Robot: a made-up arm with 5 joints. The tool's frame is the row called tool.
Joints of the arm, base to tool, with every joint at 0 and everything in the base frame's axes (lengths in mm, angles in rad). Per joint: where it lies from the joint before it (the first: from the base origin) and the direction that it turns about. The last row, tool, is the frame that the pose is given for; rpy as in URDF.
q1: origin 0 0 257.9 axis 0 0 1
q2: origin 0 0 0 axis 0 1 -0.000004
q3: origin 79.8 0 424.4 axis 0 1 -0.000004
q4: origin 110.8 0 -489.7 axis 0 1 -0.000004
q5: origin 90.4 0 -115.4 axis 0 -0.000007 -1
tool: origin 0 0 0 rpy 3.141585 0 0
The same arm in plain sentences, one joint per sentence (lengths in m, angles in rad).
The arm has five revolute joints in a row. What follows holds with every joint at zero, and every direction is one of the base frame's. The first joint lies 0.2579 m along +z from the base frame's origin and turns about +z. The second joint lies at the same point as the first joint and turns about +y. The third joint lies 0.0798 m along +x and 0.4244 m along +z from the second joint and turns about +y. The fourth joint lies 0.1108 m along +x and 0.4897 m along -z from the third joint and turns about +y. The fifth joint lies 0.0904 m along +x and 0.1154 m along -z from the fourth joint and turns about -z. The tool frame, which is the frame that the pose is given for, lies at the same point as the fifth joint; its axes are the base frame's turned by roll 3.1416, pitch 0 and yaw 0 rad (as in URDF: about the fixed x, then y, then z).
